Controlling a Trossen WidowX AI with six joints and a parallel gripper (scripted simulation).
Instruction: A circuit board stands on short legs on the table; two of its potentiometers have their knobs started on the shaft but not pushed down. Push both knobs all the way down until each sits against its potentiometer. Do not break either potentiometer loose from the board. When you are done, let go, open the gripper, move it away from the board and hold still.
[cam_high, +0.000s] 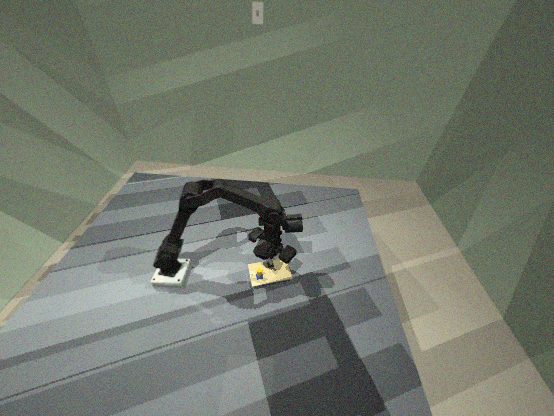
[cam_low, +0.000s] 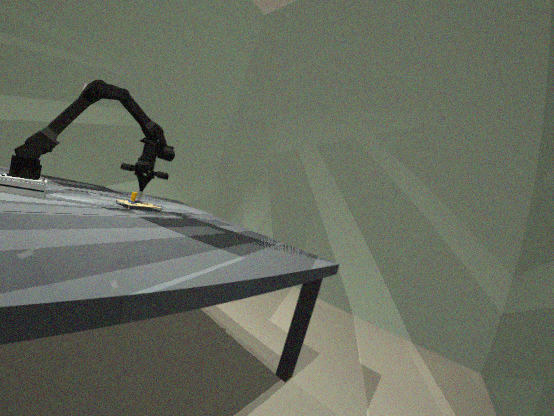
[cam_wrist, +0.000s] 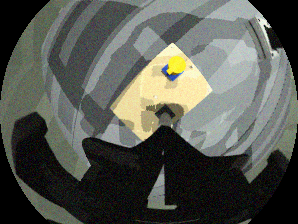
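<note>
Right now my gripper tip is 10 mm above the grey knob. From my gripper tip the other things lie so: orange knob: 30 mm behind, 60 mm to the right, 20 mm below.
</note>
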